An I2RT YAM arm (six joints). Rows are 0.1 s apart.
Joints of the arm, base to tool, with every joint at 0 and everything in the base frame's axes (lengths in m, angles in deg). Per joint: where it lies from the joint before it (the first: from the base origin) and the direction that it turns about. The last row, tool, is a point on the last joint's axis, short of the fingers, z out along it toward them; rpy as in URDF.
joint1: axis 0 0 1 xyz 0 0 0.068
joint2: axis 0 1 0 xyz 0.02 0.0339 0.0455
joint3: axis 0 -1 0 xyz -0.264 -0.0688 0
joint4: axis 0 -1 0 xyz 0.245 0.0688 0.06
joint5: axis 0 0 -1 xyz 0.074 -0.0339 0.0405
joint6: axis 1 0 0 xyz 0.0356 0 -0.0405
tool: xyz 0 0 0 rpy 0 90 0
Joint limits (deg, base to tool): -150..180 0..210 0..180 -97..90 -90..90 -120..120
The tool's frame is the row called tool.
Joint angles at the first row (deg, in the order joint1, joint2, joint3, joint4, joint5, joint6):
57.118, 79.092, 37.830, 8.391, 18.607, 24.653
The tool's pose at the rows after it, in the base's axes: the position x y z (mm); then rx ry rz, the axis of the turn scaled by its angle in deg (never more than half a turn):
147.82, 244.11, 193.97, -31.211, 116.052, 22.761
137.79, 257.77, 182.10, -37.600, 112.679, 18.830
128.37, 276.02, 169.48, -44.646, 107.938, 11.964
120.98, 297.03, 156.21, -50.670, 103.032, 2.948
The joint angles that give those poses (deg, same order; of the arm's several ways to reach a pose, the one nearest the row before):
61.748, 80.101, 37.059, 11.153, 24.321, 17.988
65.088, 83.702, 36.712, 15.234, 27.415, 12.706
68.642, 88.894, 37.756, 19.342, 32.311, 5.379
71.803, 95.156, 40.353, 22.390, 38.518, -2.312

